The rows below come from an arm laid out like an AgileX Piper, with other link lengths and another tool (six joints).
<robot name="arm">
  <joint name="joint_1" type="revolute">
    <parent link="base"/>
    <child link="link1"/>
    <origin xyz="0 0 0.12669"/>
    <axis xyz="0 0 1"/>
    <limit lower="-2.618" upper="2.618"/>
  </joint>
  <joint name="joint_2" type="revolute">
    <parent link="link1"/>
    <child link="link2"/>
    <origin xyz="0 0 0"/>
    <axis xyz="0 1 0"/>
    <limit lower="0" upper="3.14"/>
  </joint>
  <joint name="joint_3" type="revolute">
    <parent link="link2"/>
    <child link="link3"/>
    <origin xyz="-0.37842 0 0.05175"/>
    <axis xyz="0 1 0"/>
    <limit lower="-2.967" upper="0"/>
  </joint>
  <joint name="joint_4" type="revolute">
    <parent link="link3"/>
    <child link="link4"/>
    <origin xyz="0.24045 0 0.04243"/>
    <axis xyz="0.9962 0 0.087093"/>
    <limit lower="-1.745" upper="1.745"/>
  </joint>
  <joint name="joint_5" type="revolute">
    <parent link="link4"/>
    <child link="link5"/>
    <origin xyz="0 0 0"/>
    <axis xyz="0 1 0"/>
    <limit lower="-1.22" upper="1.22"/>
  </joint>
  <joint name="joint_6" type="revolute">
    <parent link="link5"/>
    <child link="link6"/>
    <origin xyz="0.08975 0 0.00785"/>
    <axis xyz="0.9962 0 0.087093"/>
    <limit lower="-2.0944" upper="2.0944"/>
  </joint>
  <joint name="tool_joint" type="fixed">
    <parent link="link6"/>
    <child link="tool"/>
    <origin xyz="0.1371 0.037 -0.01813" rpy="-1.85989 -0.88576 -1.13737"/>
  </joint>
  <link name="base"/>
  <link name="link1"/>
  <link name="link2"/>
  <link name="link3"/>
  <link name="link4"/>
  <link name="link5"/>
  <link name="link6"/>
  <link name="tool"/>
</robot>
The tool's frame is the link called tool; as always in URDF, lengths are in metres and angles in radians.
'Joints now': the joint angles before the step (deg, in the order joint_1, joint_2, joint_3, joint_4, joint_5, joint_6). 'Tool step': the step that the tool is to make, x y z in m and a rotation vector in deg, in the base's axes. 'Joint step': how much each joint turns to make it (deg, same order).
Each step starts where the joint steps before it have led.
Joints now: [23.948, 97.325, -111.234, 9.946, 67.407, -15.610]
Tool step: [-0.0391, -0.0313, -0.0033, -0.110, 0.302, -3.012]
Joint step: [-1.384, -8.571, 11.964, -0.930, -3.287, 1.133]
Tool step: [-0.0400, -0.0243, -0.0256, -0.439, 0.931, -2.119]
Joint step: [-0.652, -7.988, 14.334, -0.697, -5.472, 0.689]
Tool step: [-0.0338, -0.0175, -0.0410, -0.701, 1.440, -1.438]
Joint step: [-0.111, -6.041, 14.285, -0.485, -6.764, 0.445]
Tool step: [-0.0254, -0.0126, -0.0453, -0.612, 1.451, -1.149]
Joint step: [0.015, -3.801, 12.756, -0.095, -7.470, 0.207]
